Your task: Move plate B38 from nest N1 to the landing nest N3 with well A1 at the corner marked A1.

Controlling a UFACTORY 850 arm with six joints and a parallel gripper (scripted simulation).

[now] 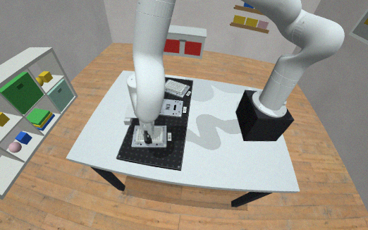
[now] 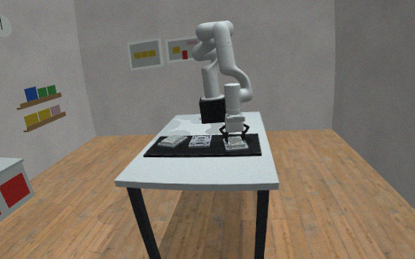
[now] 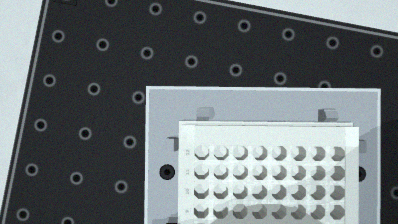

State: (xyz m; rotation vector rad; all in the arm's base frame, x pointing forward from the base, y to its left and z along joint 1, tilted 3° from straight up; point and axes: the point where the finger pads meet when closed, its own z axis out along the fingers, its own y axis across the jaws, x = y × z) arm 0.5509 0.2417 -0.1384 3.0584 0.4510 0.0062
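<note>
The nest N1 lies 2 cm below my hand. The rest, counted from my hand: plate B83 (39 cm to the right, 2 cm behind, 1 cm below); grey nest base (21 cm to the right, 3 cm behind, 2 cm below).
</note>
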